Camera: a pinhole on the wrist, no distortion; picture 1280 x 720 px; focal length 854.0 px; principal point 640.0 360.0 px. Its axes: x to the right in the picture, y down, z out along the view. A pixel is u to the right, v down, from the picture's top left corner.
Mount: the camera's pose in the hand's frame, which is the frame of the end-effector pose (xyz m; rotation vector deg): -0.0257 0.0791 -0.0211 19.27 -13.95 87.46
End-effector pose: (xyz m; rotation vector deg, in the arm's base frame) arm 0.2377 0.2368 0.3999 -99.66 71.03 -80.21
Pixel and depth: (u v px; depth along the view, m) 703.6 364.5 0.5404
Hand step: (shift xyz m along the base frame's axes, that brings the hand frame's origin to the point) 0.4971 -0.0244 -0.0704
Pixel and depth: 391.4 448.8 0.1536
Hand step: 0.1065 0.0273 -0.0289
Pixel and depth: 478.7 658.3 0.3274
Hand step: 0.2824 0.1221 -0.0443
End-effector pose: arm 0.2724 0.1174 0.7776 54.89 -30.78 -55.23
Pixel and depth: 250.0 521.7 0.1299
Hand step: -0.0924 -0.0006 0.0206
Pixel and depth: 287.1 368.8 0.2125
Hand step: -0.1536 -0.0645 0.0032
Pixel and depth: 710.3 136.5 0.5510
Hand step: -0.3365 -0.3657 0.1752
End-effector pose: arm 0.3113 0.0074 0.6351 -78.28 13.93 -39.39
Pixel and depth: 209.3 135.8 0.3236
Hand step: 0.1128 0.1257 0.2442
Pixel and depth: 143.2 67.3 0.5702
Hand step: 0.2158 0.1777 0.5411
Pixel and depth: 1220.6 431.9 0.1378
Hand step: 0.0916 0.1361 -0.0863
